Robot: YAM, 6 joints.
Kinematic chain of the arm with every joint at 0, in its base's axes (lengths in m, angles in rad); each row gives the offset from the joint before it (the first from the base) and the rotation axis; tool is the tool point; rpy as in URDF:
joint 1: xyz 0 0 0.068 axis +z
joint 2: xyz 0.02 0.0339 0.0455 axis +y
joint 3: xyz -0.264 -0.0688 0 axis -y
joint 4: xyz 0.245 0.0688 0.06 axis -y
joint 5: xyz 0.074 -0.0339 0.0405 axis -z
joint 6: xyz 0.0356 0 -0.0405 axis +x
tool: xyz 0 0 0 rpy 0 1.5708 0
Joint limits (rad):
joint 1: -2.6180..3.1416
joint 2: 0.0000..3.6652
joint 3: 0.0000..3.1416
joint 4: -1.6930..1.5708
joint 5: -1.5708..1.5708
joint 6: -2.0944..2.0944
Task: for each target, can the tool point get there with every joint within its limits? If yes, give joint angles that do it. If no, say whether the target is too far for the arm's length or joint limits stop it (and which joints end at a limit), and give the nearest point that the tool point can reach.
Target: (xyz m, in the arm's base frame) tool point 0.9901 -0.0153 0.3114
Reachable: no: too far | nearest point 0.6331 -0.0098 0.2386 | short by 0.364 m
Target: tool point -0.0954 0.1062 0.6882
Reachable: yes | joints -0.7243 1.1224 2.7936 -0.4571 -0.4755 0.3761
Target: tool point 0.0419 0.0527 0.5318
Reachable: yes | joints 0.3670 0.8982 1.7368 -0.9644 -1.2861 -1.3911
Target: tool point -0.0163 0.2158 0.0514
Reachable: yes | joints 1.5607 2.1487 0.8835 -1.1712 -0.5464 -1.5320
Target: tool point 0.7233 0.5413 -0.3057
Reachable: no: too far | nearest point 0.4687 0.3508 -0.1548 | short by 0.352 m
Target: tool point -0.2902 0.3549 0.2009
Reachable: yes | joints 2.3297 2.1945 1.3068 1.1877 1.2378 -1.2316
